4 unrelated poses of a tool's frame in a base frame.
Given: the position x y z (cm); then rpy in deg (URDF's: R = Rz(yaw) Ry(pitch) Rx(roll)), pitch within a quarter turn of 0, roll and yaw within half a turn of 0.
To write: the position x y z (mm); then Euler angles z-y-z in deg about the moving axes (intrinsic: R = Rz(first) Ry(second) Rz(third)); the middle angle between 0 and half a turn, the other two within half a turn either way. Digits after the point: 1 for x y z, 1 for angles.
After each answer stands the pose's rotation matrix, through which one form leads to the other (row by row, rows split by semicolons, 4 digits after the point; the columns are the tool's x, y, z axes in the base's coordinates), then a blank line. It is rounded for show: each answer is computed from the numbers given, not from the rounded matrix.
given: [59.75, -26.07, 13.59, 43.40, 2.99, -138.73]
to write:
[597.5, -260.7, 135.9, 134.4, 43.5, 85.7]
-0.7506 0.4523 -0.4817; -0.6587 -0.5697 0.4914; -0.0522 0.6862 0.7256

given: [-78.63, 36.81, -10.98, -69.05, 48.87, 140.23]
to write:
[-786.3, 368.1, -109.8, -145.9, 76.4, -39.2]
-0.5056 0.3119 -0.8044; 0.4208 -0.7248 -0.5455; -0.7532 -0.6143 0.2352

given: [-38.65, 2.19, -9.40, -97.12, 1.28, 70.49]
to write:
[-386.5, 21.9, -94.0, 160.6, 97.1, -88.7]
0.3339 0.1094 -0.9362; 0.9423 -0.0623 0.3288; -0.0223 -0.9920 -0.1239

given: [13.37, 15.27, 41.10, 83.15, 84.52, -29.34]
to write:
[133.7, 152.7, 411.0, -112.5, 89.3, 5.4]
0.0832 0.9200 -0.3830; -0.0468 -0.3803 -0.9237; -0.9954 0.0948 0.0114

